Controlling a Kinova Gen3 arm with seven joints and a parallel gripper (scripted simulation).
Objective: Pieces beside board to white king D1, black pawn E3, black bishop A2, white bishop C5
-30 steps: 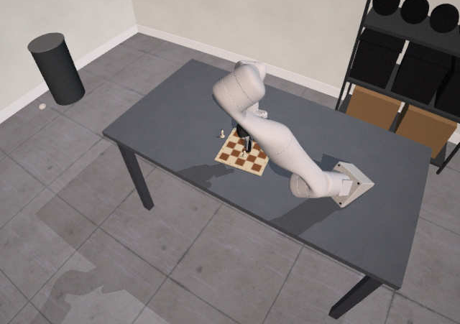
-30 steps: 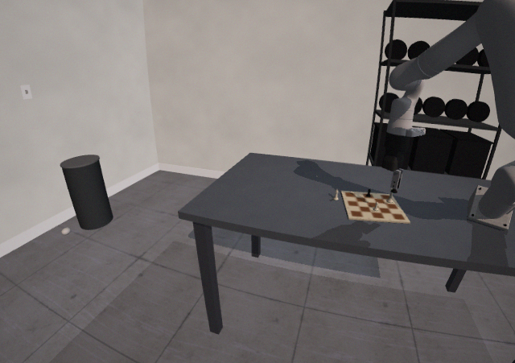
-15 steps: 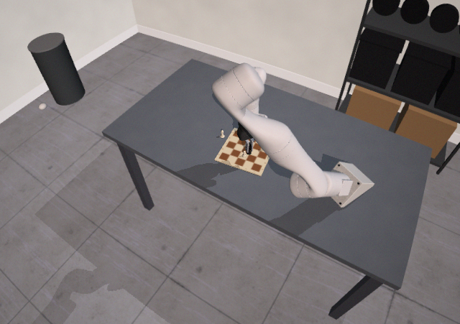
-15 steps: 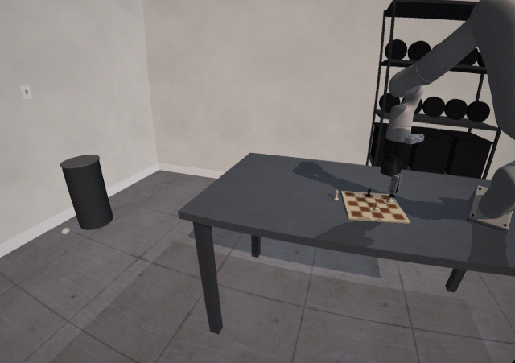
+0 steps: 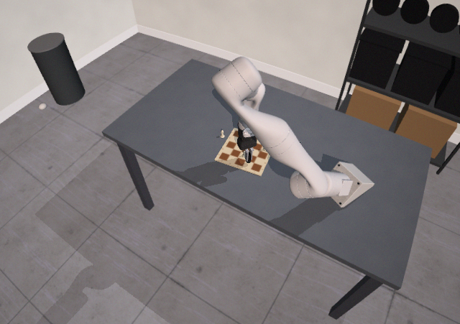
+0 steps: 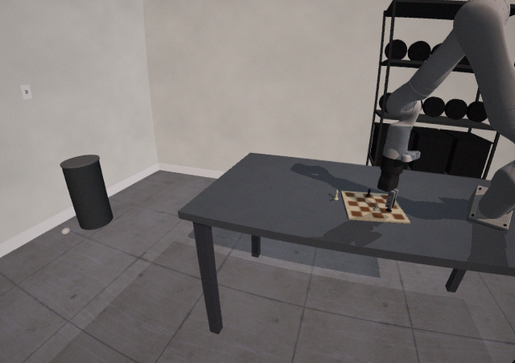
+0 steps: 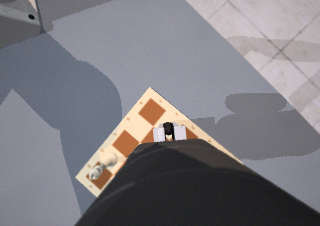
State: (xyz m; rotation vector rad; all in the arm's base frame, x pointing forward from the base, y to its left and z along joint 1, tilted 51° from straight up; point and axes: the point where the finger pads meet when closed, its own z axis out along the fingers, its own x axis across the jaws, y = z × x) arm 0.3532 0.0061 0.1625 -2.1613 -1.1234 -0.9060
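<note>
Right now the chessboard is 6 cm to the right of my hand, 6 cm below it and 6 cm ahead of it. The rest, counted from my hand: white king 12 cm to the right, 2 cm below; then black pawn 13 cm to the right, 8 cm ahead, 4 cm below; then black bishop 1 cm below.
</note>
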